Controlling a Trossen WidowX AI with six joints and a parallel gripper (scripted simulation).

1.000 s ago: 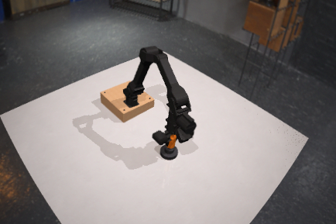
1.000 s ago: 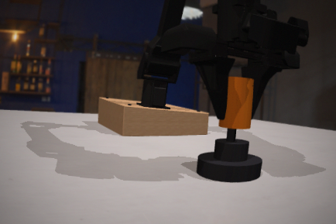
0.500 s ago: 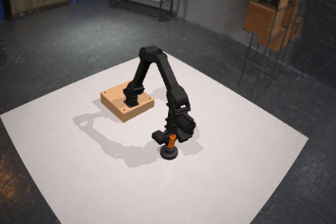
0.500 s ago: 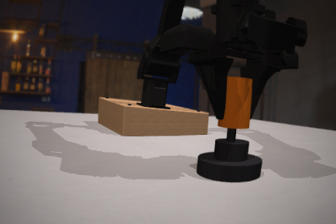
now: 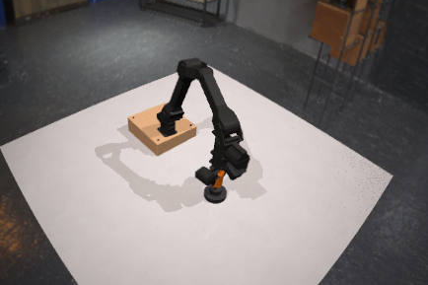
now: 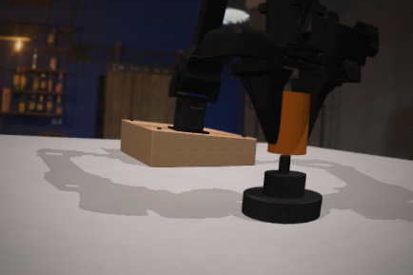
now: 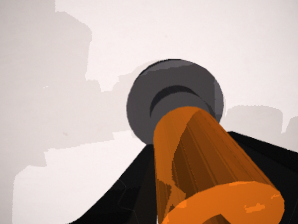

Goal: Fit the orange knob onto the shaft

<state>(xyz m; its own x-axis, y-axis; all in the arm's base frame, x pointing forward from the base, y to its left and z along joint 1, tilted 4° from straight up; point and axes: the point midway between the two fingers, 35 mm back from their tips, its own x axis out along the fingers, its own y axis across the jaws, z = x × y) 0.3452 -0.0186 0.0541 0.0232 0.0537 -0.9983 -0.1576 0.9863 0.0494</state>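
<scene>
My gripper tip is now 4 cm above the dark round pedestal. Round my gripper tip: orange knob: 2 cm above.
</scene>
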